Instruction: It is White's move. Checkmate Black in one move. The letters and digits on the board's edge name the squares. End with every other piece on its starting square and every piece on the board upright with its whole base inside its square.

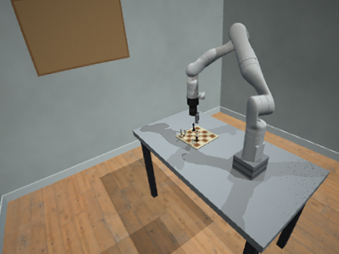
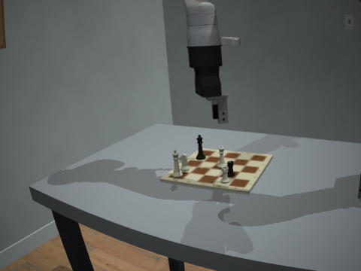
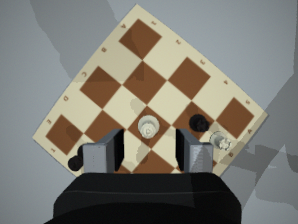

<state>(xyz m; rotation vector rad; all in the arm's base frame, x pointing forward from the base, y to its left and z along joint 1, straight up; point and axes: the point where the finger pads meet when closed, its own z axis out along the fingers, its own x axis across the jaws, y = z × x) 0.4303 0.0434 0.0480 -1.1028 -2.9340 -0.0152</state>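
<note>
The white piece is 110 mm below my hand. The rest, counted from my hand: black rook (120 mm below, 40 mm to the left, 40 mm behind); chessboard (140 mm below); black king (100 mm below, 80 mm ahead, 30 mm to the right).
</note>
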